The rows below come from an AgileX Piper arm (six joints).
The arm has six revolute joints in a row. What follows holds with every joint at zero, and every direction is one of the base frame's.
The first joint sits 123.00 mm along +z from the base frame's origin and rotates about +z.
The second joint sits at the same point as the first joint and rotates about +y.
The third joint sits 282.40 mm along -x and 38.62 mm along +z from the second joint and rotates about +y.
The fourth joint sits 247.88 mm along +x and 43.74 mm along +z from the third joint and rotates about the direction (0.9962, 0, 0.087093).
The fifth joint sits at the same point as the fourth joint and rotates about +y.
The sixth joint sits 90.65 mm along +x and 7.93 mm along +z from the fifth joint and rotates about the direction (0.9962, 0, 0.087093).
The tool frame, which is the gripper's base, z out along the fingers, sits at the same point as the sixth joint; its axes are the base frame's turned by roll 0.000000, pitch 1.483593 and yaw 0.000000 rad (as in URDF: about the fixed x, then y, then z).
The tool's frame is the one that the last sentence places.
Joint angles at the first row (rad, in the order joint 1, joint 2, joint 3, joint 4, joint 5, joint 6):
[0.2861 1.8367 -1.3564 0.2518 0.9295 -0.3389]
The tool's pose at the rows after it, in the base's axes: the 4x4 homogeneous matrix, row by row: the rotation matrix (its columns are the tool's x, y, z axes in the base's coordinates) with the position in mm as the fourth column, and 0 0 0 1 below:
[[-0.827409 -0.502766 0.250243 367.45], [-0.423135 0.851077 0.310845 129.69], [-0.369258 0.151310 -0.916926 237.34], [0 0 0 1]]
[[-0.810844 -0.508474 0.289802 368.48], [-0.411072 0.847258 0.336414 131.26], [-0.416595 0.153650 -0.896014 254.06], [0 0 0 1]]
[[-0.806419 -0.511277 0.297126 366.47], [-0.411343 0.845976 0.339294 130.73], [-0.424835 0.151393 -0.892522 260.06], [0 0 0 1]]
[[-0.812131 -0.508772 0.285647 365.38], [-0.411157 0.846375 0.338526 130.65], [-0.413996 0.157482 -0.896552 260.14], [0 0 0 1]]
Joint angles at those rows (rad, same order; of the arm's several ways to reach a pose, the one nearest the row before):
[0.2861 1.8522 -1.4254 0.2926 0.9090 -0.3610]
[0.2861 1.8310 -1.4549 0.3098 0.9112 -0.3651]
[0.2861 1.8173 -1.4582 0.3088 0.9191 -0.3641]
[0.2861 1.8169 -1.4594 0.3088 0.9329 -0.3590]

